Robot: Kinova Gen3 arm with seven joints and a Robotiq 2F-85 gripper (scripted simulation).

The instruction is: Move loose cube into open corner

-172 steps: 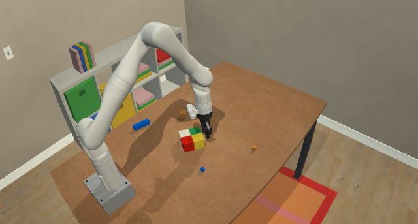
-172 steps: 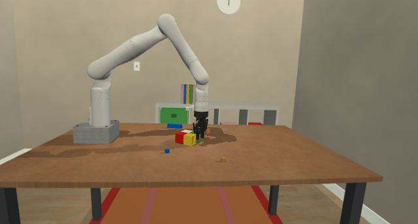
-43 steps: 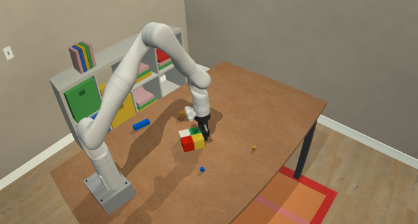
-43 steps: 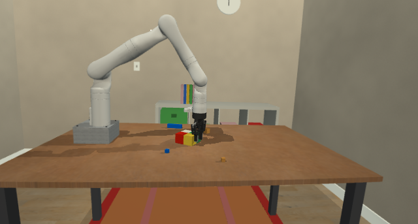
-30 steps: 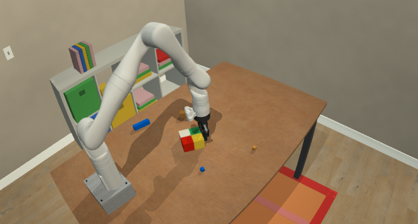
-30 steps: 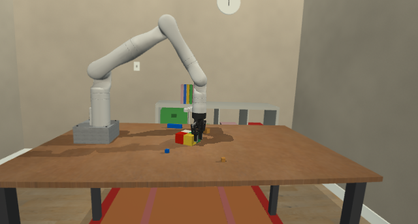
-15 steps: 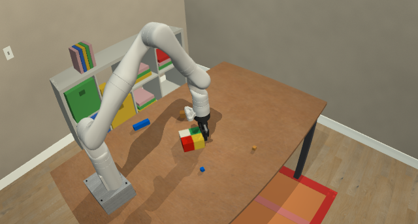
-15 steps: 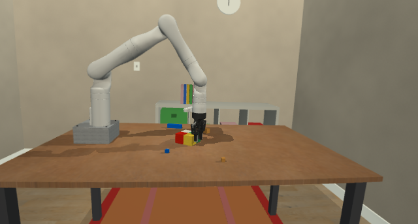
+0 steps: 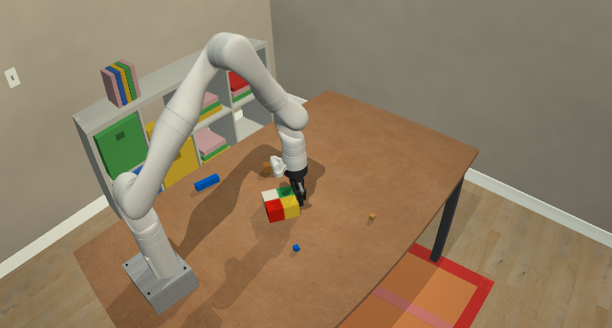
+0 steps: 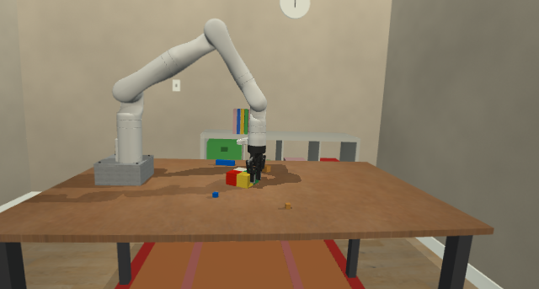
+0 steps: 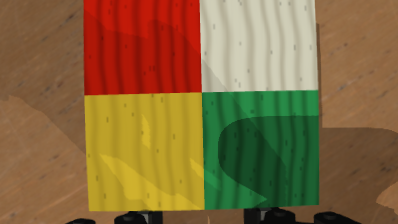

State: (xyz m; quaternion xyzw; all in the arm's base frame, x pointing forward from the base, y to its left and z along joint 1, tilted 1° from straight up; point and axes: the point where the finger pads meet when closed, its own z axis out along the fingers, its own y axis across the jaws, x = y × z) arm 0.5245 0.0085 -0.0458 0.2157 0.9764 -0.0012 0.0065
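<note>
Now: the yellow cube 4 cm behind my hand, 1 cm to the right of it and 1 cm below it. The rest, counted from my hand: green cube 4 cm to the left, 2 cm behind, 1 cm below; then red cube 9 cm behind, 1 cm to the left, 1 cm below; then white cube 7 cm behind, 6 cm to the left, 1 cm below.
</note>
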